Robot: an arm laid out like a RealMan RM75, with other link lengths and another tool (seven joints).
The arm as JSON. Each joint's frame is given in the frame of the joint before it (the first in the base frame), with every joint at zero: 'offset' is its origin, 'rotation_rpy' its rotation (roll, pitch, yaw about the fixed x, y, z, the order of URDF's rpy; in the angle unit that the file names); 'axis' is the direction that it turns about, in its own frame. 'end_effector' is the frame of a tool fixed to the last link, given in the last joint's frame.
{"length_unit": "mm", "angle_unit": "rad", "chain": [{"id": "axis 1", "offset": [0.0, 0.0, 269.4], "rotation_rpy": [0.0, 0.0, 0.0], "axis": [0.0, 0.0, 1.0]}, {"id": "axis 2", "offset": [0.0, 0.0, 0.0], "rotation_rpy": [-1.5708, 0.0, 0.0], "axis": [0.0, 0.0, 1.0]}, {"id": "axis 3", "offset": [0.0, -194.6, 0.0], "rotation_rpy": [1.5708, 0.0, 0.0], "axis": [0.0, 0.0, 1.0]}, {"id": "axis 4", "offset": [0.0, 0.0, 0.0], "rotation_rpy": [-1.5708, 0.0, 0.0], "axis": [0.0, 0.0, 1.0]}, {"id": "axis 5", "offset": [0.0, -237.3, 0.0], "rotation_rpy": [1.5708, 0.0, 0.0], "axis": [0.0, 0.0, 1.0]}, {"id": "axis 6", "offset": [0.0, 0.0, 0.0], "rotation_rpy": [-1.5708, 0.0, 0.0], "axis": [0.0, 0.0, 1.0]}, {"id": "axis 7", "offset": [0.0, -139.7, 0.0], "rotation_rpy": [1.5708, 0.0, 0.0], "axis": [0.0, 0.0, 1.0]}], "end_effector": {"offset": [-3.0, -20.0, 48.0], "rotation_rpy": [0.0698, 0.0, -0.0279]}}
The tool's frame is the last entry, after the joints.
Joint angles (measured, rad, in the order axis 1, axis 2, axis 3, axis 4, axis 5, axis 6, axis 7), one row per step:
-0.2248 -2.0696 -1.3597 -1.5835 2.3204 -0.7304 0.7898
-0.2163 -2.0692 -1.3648 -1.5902 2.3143 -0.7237 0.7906
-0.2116 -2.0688 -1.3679 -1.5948 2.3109 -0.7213 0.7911
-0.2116 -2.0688 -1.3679 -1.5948 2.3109 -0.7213 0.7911
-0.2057 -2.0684 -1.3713 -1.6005 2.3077 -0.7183 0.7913
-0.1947 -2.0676 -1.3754 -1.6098 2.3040 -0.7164 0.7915
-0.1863 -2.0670 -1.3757 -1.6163 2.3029 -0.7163 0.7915
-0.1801 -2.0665 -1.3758 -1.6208 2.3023 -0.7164 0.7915
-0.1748 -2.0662 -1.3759 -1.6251 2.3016 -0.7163 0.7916
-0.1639 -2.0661 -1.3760 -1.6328 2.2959 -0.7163 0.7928
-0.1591 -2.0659 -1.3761 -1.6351 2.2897 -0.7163 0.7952
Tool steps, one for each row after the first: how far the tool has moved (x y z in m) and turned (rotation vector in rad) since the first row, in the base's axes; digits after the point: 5 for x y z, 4 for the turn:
-0.00058 0.00080 0.00340 0.0113 -0.0102 0.0041
-0.00078 0.00114 0.00540 0.0171 -0.0154 0.0060
-0.00078 0.00114 0.00540 0.0171 -0.0154 0.0060
-0.00109 0.00150 0.00779 0.0242 -0.0212 0.0083
-0.00236 0.00140 0.01094 0.0324 -0.0278 0.0132
-0.00342 0.00071 0.01223 0.0353 -0.0301 0.0163
-0.00434 0.00016 0.01309 0.0371 -0.0314 0.0188
-0.00489 -0.00030 0.01391 0.0390 -0.0329 0.0204
-0.00585 -0.00148 0.01509 0.0407 -0.0394 0.0247
-0.00630 -0.00212 0.01533 0.0401 -0.0440 0.0268

